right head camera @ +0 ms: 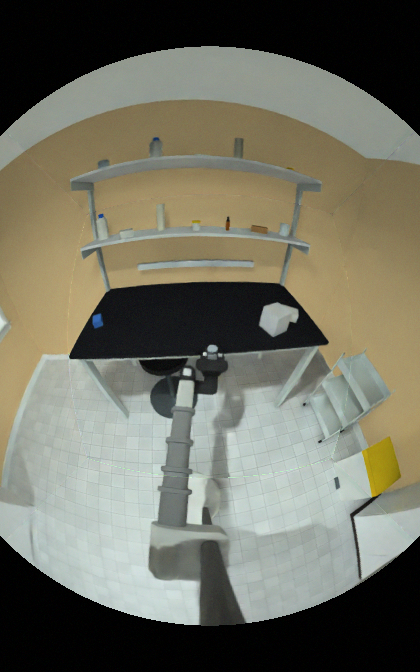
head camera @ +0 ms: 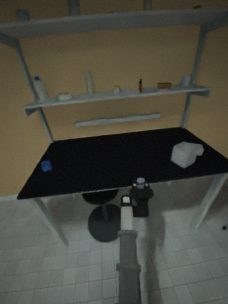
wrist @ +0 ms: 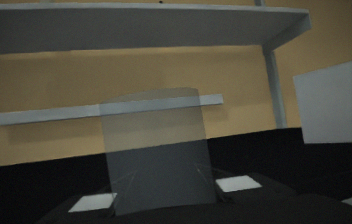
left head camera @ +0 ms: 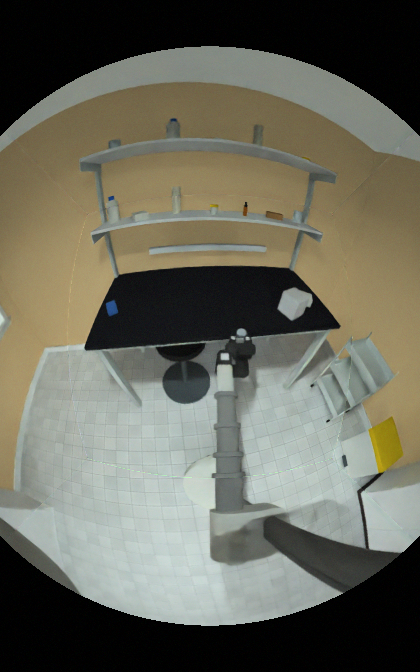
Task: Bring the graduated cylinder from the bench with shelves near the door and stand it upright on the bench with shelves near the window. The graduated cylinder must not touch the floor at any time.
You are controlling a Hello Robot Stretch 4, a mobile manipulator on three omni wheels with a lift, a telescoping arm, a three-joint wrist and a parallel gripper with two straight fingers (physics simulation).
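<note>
The graduated cylinder is clear and greyish, and stands roughly upright between the fingers. My gripper is shut on it. In the head views, gripper and cylinder are at the front edge of a black-topped bench with shelves, right of its middle. The cylinder's lower part is hidden, and its height above the bench top is hard to tell. Neither door nor window shows clearly enough to tell which bench this is.
A white box-like device stands on the bench's right; a blue block lies left. The lower shelf holds bottles and small items. A stool stands below, and a cart at right.
</note>
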